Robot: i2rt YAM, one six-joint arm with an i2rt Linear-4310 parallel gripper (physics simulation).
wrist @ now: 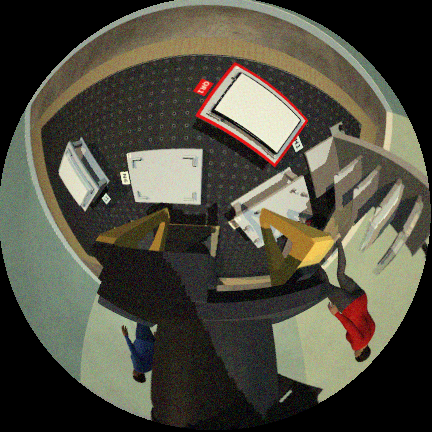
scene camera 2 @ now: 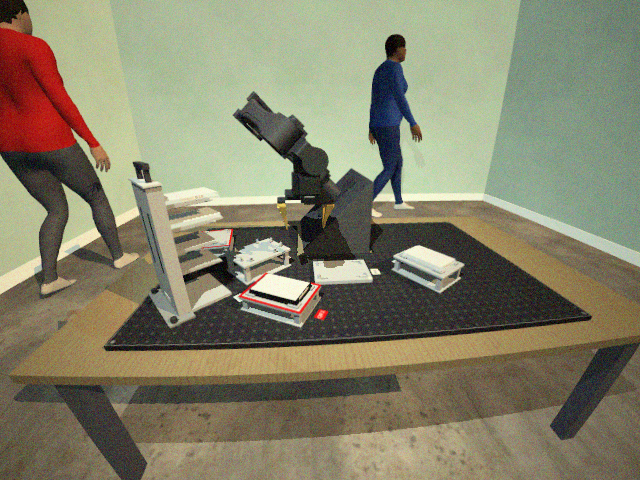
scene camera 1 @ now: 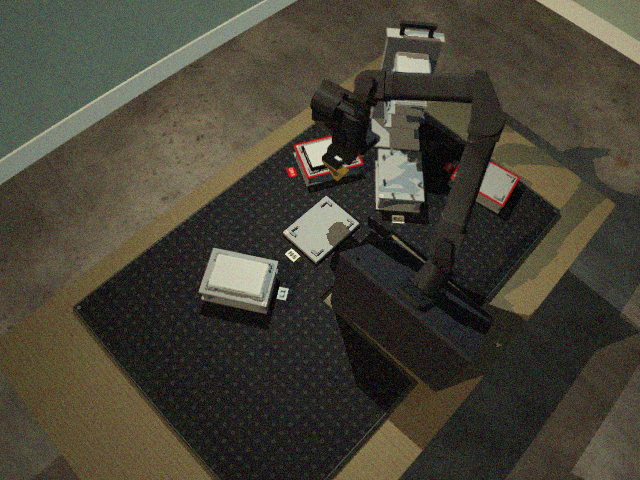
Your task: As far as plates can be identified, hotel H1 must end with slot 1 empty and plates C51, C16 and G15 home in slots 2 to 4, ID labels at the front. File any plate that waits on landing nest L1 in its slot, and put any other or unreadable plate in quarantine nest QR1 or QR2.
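Where they show: gripper, fingertip midpoint: (wrist: 214, 212) (scene camera 2: 305, 228) (scene camera 1: 348, 167); arm's base at its link origin: (scene camera 2: 337, 197) (scene camera 1: 420, 292).
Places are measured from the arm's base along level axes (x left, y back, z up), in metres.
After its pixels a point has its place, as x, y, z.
Note:
My gripper (scene camera 1: 338, 167) {-0.128, -0.336, -0.002} (scene camera 2: 306, 226) {-0.128, -0.336, -0.002} (wrist: 214, 212) {-0.128, -0.336, -0.002} is open and empty, high above the mat between nest QR1 and the regrip stand. Hotel H1 (scene camera 2: 162, 248) {-0.426, -0.496, 0.023} (wrist: 365, 145) {-0.412, -0.484, -0.050} stands upright; its two upper levels carry white plates (scene camera 2: 192, 196) {-0.378, -0.413, 0.111} (scene camera 2: 193, 219) {-0.386, -0.411, 0.056}, and the lower shelves look bare. A white plate (scene camera 1: 237, 274) {0.234, -0.341, -0.093} (scene camera 2: 426, 258) {0.214, -0.360, -0.093} (wrist: 74, 175) {0.201, -0.354, -0.093} lies on landing nest L1 (scene camera 1: 205, 298) {0.317, -0.370, -0.151} (scene camera 2: 452, 281) {0.288, -0.394, -0.152}. A white-topped, dark-edged plate (scene camera 1: 312, 155) {-0.147, -0.474, -0.103} (scene camera 2: 281, 286) {-0.188, -0.458, -0.103} (wrist: 260, 112) {-0.189, -0.452, -0.103} lies on red-rimmed nest QR1 (scene camera 2: 273, 311) {-0.208, -0.488, -0.152}. QR2 (scene camera 1: 498, 183) {-0.470, -0.065, -0.117} (scene camera 2: 222, 238) {-0.431, -0.109, -0.117} is partly hidden by the arm or hotel. Plate IDs are unreadable.
A low white nest N6 (scene camera 1: 310, 227) {-0.003, -0.334, -0.146} (scene camera 2: 343, 277) {-0.023, -0.358, -0.145} (wrist: 167, 175) {-0.036, -0.319, -0.145}, without a plate, lies between L1 and QR1. The RG stand (scene camera 1: 398, 180) {-0.254, -0.257, -0.097} (scene camera 2: 261, 253) {-0.261, -0.285, -0.097} (wrist: 280, 205) {-0.266, -0.295, -0.097} stands between hotel and arm base (scene camera 1: 403, 310) {0.092, 0.009, 0.073}. Two people (scene camera 2: 46, 103) (scene camera 2: 390, 98) are beyond the table.

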